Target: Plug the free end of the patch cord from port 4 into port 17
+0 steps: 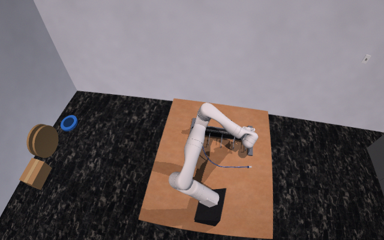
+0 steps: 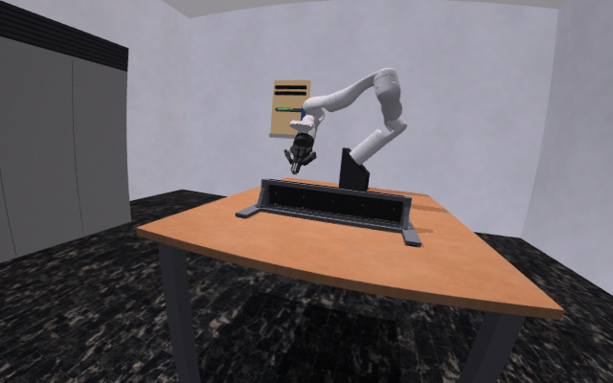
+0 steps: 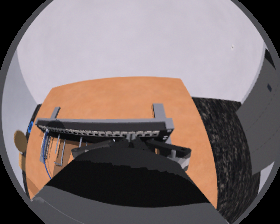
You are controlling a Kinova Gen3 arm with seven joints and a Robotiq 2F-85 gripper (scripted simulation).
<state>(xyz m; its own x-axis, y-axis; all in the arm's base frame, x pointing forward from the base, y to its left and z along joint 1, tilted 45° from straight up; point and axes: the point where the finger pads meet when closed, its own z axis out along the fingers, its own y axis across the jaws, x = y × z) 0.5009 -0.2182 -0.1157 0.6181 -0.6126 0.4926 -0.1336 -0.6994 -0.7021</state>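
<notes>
My gripper is now 20 cm past the plug, 7 cm to the left of it and 13 cm above it.
</notes>
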